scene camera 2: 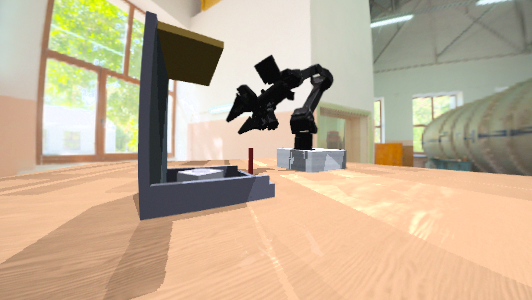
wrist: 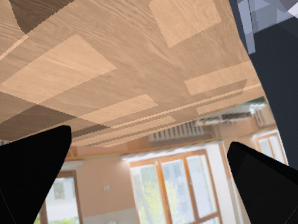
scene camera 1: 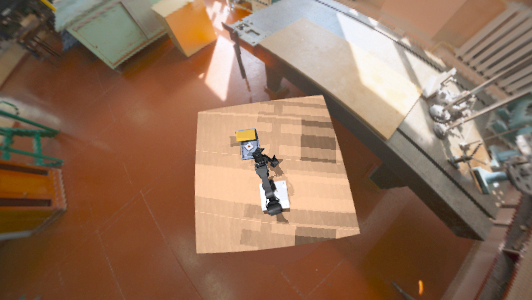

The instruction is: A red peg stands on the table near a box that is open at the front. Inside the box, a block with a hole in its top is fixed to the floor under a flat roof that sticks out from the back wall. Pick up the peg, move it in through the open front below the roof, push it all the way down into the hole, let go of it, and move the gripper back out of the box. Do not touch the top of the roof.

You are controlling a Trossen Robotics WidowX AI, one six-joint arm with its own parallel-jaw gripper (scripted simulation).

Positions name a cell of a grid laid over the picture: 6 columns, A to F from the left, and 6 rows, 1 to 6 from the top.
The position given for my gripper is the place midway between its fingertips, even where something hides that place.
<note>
My gripper (scene camera 2: C3) is open and holds nothing.
My gripper also shows in the wrist view (wrist: D4).
</note>
